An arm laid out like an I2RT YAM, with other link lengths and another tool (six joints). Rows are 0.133 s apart.
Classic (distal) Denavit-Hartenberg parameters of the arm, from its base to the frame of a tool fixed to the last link. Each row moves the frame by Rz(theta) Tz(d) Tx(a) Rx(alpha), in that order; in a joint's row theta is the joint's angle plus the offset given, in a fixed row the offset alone. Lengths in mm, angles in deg.
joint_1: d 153; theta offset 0; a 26.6; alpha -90
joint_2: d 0; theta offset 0; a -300.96; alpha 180
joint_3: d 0; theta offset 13.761; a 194.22; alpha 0
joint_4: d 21.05; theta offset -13.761; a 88.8; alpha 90
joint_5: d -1.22; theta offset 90; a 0; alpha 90
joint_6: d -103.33; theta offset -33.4; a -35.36; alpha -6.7
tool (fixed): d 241.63; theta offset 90; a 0; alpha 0
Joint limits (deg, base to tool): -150..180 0..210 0..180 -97..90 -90..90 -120..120
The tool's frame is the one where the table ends.
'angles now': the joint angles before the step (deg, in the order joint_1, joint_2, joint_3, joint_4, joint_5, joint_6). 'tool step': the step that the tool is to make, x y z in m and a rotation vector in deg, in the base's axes. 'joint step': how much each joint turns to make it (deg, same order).
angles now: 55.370 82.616 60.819 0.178 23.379 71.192
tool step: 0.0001 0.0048 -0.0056 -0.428 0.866 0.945
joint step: 0.002 1.065 0.185 0.001 -1.050 0.088
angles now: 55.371 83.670 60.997 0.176 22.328 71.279
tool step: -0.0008 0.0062 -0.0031 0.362 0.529 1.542
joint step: -0.001 0.961 -0.090 1.047 -1.671 0.002
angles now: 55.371 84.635 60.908 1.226 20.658 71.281
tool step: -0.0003 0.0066 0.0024 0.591 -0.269 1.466
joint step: 0.100 0.796 0.623 0.960 -1.308 -0.435
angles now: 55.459 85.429 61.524 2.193 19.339 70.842
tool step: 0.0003 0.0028 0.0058 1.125 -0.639 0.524
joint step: 0.003 0.080 0.332 1.066 -0.527 -0.088
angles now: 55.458 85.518 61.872 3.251 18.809 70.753
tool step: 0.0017 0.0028 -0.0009 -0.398 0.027 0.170
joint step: -0.006 0.708 0.711 -0.260 -0.093 -0.266
